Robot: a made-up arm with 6 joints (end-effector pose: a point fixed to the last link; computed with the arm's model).
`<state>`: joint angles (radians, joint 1 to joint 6).
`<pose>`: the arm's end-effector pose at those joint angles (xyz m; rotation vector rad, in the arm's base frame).
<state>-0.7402 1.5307 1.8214 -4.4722 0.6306 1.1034</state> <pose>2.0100 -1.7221 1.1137 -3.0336 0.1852 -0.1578</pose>
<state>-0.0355 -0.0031 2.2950 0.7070 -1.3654 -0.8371</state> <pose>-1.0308 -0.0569 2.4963 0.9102 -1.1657 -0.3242</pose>
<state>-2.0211 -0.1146 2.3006 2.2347 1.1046 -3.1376</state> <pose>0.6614 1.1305 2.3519 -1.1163 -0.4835 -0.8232</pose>
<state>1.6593 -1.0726 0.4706 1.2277 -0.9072 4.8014</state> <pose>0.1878 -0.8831 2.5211 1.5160 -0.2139 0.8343</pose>
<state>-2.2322 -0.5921 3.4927 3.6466 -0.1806 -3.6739</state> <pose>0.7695 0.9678 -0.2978 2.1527 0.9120 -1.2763</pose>
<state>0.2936 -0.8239 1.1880 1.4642 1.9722 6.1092</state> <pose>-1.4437 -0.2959 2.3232 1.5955 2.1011 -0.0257</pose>
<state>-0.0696 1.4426 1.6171 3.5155 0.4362 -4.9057</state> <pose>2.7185 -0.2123 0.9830 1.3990 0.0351 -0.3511</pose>
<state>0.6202 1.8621 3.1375 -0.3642 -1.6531 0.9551</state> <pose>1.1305 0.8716 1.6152 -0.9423 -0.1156 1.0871</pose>
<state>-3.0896 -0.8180 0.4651 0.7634 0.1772 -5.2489</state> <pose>0.3610 0.0008 2.7736 1.1232 -1.4880 1.1216</pose>
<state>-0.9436 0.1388 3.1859 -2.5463 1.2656 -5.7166</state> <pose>-0.8561 1.0471 1.4237 0.9361 -1.7933 1.5078</pose>
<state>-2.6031 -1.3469 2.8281 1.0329 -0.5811 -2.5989</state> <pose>1.2979 0.8561 -0.9133 -1.3031 -0.1372 1.3354</pose>
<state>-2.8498 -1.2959 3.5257 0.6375 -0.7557 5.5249</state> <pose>0.4777 0.2061 -0.9658 -2.3245 -0.6819 1.5265</pose>
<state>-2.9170 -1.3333 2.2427 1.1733 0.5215 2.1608</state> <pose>2.2255 0.4391 -0.3033 -0.3591 0.6326 -0.2010</pose>
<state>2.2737 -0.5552 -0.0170 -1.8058 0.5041 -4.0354</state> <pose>-0.5477 0.7533 2.2815 0.1615 -0.4393 1.6828</pose>
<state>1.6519 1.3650 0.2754 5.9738 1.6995 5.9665</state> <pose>-0.1270 2.1105 -0.5897 0.7825 -0.1911 1.3597</pose>
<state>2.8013 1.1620 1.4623 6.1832 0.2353 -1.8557</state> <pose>-2.4169 0.8594 1.5418 -0.8496 -2.2305 -1.6546</pose>
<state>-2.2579 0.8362 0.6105 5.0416 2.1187 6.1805</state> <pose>-1.5798 -1.7382 0.9910 1.3952 1.4106 1.7194</pose>
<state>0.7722 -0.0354 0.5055 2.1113 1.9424 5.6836</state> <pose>0.8382 0.9803 2.2932 -1.3240 -1.4471 2.2741</pose>
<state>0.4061 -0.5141 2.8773 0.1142 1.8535 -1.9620</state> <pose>-1.6130 -0.6761 0.5353 1.5979 1.0849 -0.6990</pose>
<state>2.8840 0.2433 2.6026 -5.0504 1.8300 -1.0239</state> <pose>0.8501 -0.3626 2.2367 -1.6461 2.1242 0.1499</pose>
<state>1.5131 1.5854 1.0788 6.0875 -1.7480 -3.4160</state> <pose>0.1148 2.4755 -0.2837 0.8295 0.5628 -1.7942</pose>
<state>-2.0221 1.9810 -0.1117 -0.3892 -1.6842 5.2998</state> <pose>-0.0949 -0.3229 -1.3709 -1.6096 -0.9476 -0.1224</pose>
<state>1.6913 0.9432 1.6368 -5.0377 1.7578 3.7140</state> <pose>-0.3661 1.8845 2.1644 -0.0815 -0.3729 -2.6292</pose>
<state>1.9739 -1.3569 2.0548 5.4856 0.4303 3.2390</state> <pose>0.9852 -2.1984 -0.0971 1.0019 0.1573 -0.9749</pose>
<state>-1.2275 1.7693 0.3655 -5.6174 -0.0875 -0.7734</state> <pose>0.5233 -1.4876 -1.4355 0.9466 1.2524 -1.1086</pose>
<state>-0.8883 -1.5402 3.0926 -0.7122 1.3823 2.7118</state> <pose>-0.4958 0.4604 -1.1718 -1.8239 1.9936 -0.1375</pose>
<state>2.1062 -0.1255 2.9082 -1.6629 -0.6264 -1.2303</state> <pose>0.7926 -1.5044 1.3317 -0.1818 0.1428 -1.6561</pose>
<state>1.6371 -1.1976 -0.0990 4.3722 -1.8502 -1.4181</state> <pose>-0.1089 -0.3704 2.2312 0.6603 -2.2688 -1.7303</pose>
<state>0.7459 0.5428 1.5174 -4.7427 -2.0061 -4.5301</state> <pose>1.0302 0.7705 2.6050 -1.9200 1.3181 -0.0769</pose>
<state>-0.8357 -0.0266 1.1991 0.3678 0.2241 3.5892</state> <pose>0.2911 -0.3044 3.0721 1.2583 -1.1571 1.0292</pose>
